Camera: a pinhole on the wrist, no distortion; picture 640 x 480 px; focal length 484.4 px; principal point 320.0 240.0 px. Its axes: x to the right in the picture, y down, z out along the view. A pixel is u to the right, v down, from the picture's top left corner.
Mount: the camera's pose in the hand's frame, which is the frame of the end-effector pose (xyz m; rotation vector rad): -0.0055 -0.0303 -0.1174 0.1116 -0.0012 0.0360
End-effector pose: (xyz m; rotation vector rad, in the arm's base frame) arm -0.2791 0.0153 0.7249 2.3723 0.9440 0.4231
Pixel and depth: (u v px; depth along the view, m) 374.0 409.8 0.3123
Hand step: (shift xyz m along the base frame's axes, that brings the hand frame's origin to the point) 0.1382 -0.0853 -0.1357
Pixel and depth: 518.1 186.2 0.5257
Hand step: 0.2624 0.0851 -0.3841
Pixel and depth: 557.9 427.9 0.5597
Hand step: 0.4728 -0.0681 -0.2706
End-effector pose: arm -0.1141 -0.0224 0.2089 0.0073 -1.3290 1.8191
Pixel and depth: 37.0 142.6 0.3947
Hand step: 0.1280 -0.3417 0.1321
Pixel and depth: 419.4 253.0 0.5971
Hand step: -0.2424 -0.2948 0.3201
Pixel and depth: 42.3 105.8 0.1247
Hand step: 0.0976 -0.0439 0.0289
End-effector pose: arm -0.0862 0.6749 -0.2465 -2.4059 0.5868 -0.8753
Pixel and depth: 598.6 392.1 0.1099
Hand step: 0.0380 -0.0275 0.0323
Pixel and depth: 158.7 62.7 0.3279
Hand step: 0.0972 0.2685 -0.0676
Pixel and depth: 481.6 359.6 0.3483
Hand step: 0.2334 -0.0004 -0.1206
